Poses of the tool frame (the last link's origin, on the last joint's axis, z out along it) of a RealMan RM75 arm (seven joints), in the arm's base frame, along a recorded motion.
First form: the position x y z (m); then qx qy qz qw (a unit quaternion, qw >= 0).
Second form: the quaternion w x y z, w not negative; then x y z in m. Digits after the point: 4 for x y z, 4 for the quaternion.
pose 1, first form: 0.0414 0.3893 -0.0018 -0.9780 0.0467 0.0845 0.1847
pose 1, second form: 0.1847 -0.9780 0.0467 0.0845 0.0414 0.3893 -0.0018
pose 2, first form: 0.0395 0.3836 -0.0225 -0.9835 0.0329 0.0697 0.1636
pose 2, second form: 0.1636 -0.9835 0.0329 0.0697 0.0395 0.3836 -0.0225
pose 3, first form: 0.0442 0.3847 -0.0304 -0.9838 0.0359 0.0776 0.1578
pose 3, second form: 0.1578 -0.9838 0.0359 0.0776 0.0442 0.3847 -0.0304
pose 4, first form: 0.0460 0.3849 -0.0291 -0.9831 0.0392 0.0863 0.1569
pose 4, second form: 0.1569 -0.9831 0.0392 0.0863 0.0460 0.3849 -0.0291
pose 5, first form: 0.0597 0.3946 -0.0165 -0.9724 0.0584 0.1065 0.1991
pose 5, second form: 0.1991 -0.9724 0.0584 0.1065 0.0597 0.3946 -0.0165
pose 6, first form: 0.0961 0.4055 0.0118 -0.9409 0.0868 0.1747 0.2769
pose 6, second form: 0.2769 -0.9409 0.0868 0.1747 0.0961 0.4055 0.0118
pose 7, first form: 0.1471 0.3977 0.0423 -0.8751 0.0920 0.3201 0.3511
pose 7, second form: 0.3511 -0.8751 0.0920 0.3201 0.1471 0.3977 0.0423
